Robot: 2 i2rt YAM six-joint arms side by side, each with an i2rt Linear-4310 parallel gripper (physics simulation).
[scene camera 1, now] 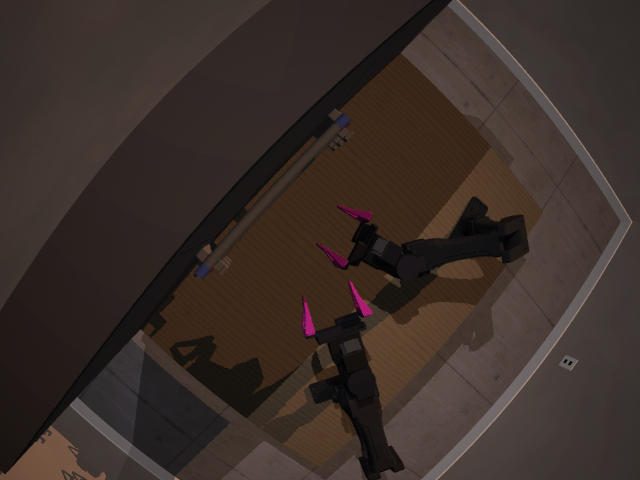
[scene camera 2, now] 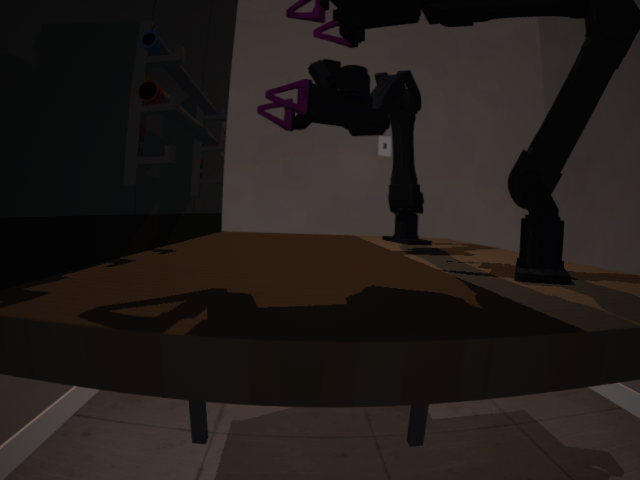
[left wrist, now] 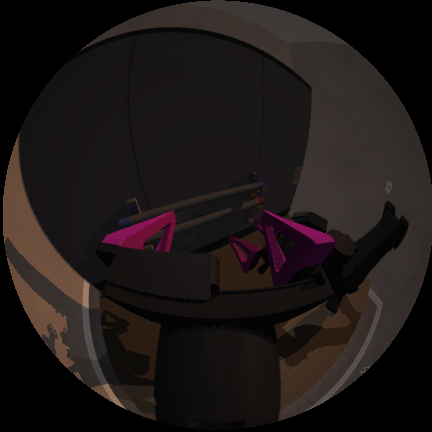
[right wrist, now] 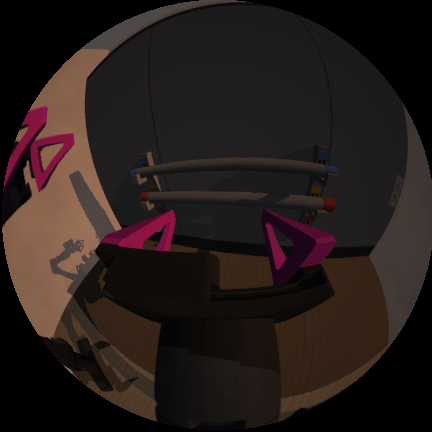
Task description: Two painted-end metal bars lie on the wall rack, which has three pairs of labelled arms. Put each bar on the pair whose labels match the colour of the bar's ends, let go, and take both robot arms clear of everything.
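Seen in the pictures: left gripper, fingertip midpoint: (scene camera 1: pixel 326 288) (scene camera 2: pixel 300 24) (left wrist: pixel 217 215) (right wrist: pixel 62 129); right gripper, fingertip midpoint: (scene camera 1: pixel 327 224) (scene camera 2: pixel 261 102) (left wrist: pixel 241 228) (right wrist: pixel 217 214); left arm's base at its link origin: (scene camera 2: pixel 539 273); right arm's base at its link origin: (scene camera 1: pixel 466 226) (scene camera 2: pixel 405 242) (left wrist: pixel 336 292).
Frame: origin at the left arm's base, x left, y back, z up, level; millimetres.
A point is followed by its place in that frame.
The blue-ended bar (scene camera 1: pixel 273 194) @(x 40, y -602, z 315 mm) (scene camera 2: pixel 151 41) @(x 251, y -480, z 299 mm) (left wrist: pixel 195 202) @(x 63, y -580, z 306 mm) (right wrist: pixel 240 165) @(x -6, y -619, z 302 mm) lies level on the top pair of the wall rack (scene camera 2: pixel 130 170) @(x 234, y -520, z 122 mm), by the blue label (right wrist: pixel 323 157) @(x -140, y -724, z 328 mm). The red-ended bar (scene camera 2: pixel 150 91) @(x 237, y -486, z 230 mm) (right wrist: pixel 240 198) @(x -8, y -616, z 237 mm) lies on the middle pair, by the yellow label (right wrist: pixel 316 191) @(x -140, y -724, z 252 mm). The bottom arm (scene camera 2: pixel 155 159) @(x 215, y -488, z 137 mm) near the red label (right wrist: pixel 307 219) @(x -140, y -723, z 178 mm) holds no bar. My left gripper (scene camera 1: pixel 326 289) @(x 1, y -391, z 402 mm) (scene camera 2: pixel 300 23) @(x 1, y -391, z 402 mm) (left wrist: pixel 217 215) @(x 1, y -391, z 402 mm) is open and empty, away from the rack. My right gripper (scene camera 1: pixel 327 225) @(x -56, y -503, z 279 mm) (scene camera 2: pixel 262 101) @(x -56, y -503, z 279 mm) (right wrist: pixel 217 214) @(x -56, y -503, z 279 mm) is open and empty, facing the rack, apart from both bars.
The two grippers are close together in scene camera 1, with the left one higher in scene camera 2. The wooden table (scene camera 1: pixel 413 129) @(x -447, y -689, z 0 mm) (scene camera 2: pixel 289 268) @(x 156, y -301, z 0 mm) lies below the arms. A dark wall panel (left wrist: pixel 200 110) @(x 45, y -641, z 546 mm) (right wrist: pixel 240 90) @(x 12, y -660, z 452 mm) stands behind the rack.
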